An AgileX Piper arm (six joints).
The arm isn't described. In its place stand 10 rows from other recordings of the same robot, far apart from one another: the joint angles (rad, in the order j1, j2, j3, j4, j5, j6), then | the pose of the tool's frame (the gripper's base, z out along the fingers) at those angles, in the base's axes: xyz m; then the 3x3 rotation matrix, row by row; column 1 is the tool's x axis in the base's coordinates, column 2 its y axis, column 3 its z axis.
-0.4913, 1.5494, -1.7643, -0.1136, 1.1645, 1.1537 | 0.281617 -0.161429 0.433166; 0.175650 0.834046 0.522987; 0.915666 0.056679 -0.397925; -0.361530 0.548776 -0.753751
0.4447, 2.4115, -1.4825, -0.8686, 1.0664, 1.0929 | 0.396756 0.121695 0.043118; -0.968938 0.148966 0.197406; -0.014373 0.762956 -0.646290; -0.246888 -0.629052 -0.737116
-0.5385, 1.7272, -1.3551, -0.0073, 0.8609, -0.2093 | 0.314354 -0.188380 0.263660; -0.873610 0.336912 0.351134; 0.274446 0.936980 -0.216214; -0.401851 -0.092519 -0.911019
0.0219, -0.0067, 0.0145, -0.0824, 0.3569, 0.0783 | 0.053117 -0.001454 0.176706; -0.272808 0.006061 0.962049; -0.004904 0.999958 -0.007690; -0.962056 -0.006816 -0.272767
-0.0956, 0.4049, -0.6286, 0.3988, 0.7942, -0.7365 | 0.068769 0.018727 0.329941; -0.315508 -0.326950 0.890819; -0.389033 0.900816 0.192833; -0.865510 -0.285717 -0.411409
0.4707, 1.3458, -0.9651, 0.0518, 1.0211, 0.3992 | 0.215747 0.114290 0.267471; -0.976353 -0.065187 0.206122; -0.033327 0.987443 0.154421; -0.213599 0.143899 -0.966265
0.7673, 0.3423, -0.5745, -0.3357, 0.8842, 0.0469 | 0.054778 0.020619 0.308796; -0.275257 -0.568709 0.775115; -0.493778 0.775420 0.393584; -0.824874 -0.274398 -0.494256
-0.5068, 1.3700, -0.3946, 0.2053, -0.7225, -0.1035 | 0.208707 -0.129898 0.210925; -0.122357 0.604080 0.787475; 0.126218 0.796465 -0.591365; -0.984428 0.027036 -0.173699
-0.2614, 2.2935, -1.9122, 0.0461, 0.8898, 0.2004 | 0.480439 -0.125155 0.173418; -0.815230 0.442194 0.373986; 0.453366 0.889096 -0.062985; -0.360361 0.118205 -0.925293
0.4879, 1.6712, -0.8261, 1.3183, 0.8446, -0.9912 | 0.230718 0.197027 0.189829; -0.876893 -0.479938 -0.026806; -0.303329 0.509227 0.805407; -0.372895 0.714387 -0.592116
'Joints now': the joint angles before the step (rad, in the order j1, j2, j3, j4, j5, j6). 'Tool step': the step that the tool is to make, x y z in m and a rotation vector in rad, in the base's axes. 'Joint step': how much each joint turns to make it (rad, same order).
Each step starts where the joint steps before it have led.
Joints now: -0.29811, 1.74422, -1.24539, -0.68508, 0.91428, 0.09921
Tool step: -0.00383, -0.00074, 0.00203, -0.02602, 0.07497, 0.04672
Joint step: 0.00100, -0.00489, 0.00000, -0.01531, 0.03818, -0.07709
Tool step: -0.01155, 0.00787, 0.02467, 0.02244, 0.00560, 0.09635
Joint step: 0.00002, -0.08194, 0.00000, 0.07823, 0.01445, -0.16394
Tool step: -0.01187, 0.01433, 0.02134, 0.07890, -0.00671, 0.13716
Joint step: 0.00000, -0.08435, 0.00111, 0.16181, 0.00649, -0.22179
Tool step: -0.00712, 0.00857, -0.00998, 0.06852, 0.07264, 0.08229
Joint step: 0.00000, -0.01276, 0.03819, 0.09454, 0.02232, -0.13071
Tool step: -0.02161, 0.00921, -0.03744, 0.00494, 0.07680, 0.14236
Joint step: 0.00000, -0.03953, 0.19167, 0.00323, -0.11770, -0.11445
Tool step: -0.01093, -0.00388, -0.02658, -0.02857, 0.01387, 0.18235
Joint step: -0.03804, -0.00629, 0.12376, -0.00192, -0.17026, -0.18142
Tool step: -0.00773, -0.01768, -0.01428, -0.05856, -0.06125, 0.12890
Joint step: -0.08754, -0.00001, 0.07988, -0.00495, -0.20709, -0.16957
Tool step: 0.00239, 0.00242, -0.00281, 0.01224, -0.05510, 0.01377
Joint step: -0.00028, 0.00002, 0.01988, 0.03258, -0.07189, -0.01503
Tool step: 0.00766, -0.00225, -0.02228, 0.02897, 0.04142, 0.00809
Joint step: -0.00001, 0.08219, 0.00003, 0.00419, -0.03476, -0.00210
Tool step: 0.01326, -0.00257, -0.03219, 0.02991, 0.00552, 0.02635
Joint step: 0.00001, 0.12174, -0.00001, -0.00005, -0.11054, -0.00072
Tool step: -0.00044, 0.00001, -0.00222, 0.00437, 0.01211, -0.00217
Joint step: -0.00002, 0.00652, -0.00001, 0.00101, 0.00669, -0.00006
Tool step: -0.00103, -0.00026, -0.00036, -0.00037, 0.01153, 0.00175
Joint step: -0.00119, 0.00000, 0.00000, -0.00025, 0.01040, -0.00555
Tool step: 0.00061, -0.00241, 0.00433, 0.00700, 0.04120, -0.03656
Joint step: 0.00100, 0.00000, -0.03082, -0.00202, 0.07816, 0.02403
